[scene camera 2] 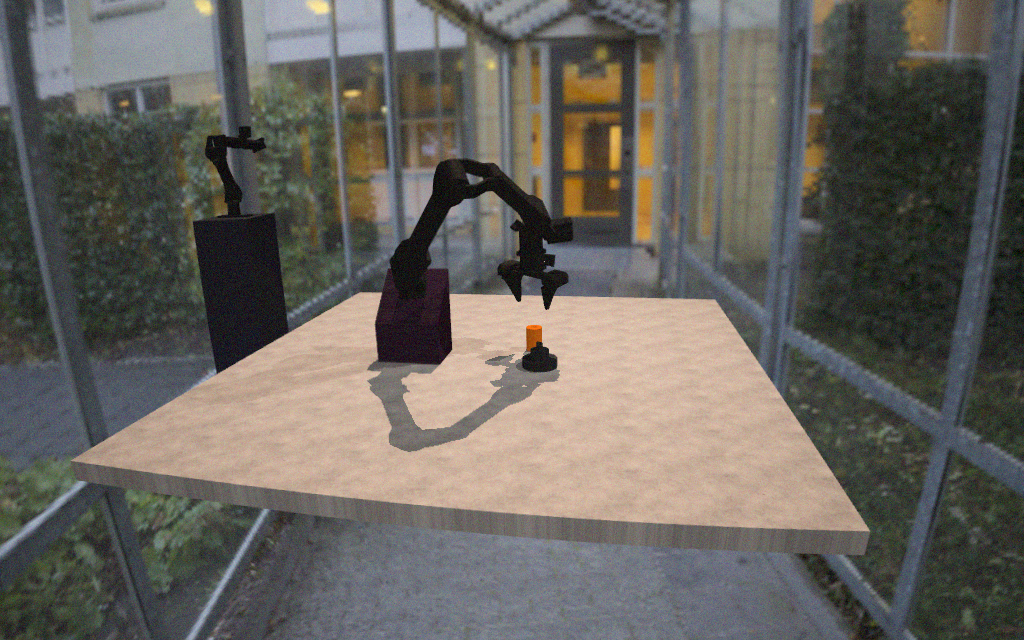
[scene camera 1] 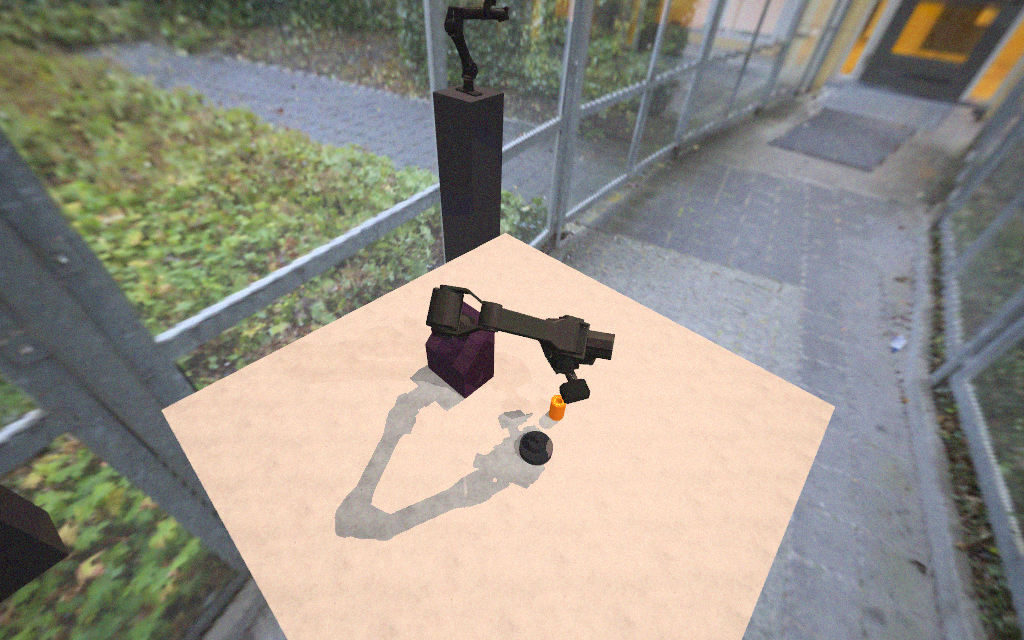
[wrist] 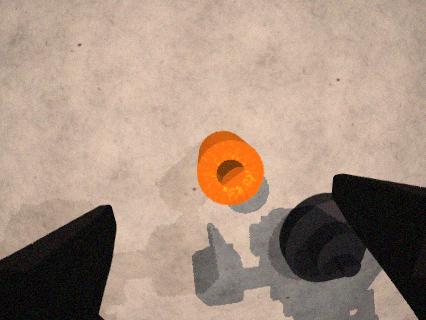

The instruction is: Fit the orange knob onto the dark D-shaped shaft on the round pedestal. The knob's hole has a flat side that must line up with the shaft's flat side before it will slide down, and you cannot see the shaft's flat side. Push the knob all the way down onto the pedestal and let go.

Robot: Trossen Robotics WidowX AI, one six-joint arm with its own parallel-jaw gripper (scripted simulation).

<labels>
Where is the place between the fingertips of my gripper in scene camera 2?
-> At 532,305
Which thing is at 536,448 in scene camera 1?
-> A round dark pedestal.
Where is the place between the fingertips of my gripper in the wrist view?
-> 228,201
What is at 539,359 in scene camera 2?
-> A round dark pedestal.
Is my gripper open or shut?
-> Open.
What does my gripper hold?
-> Nothing.
</labels>
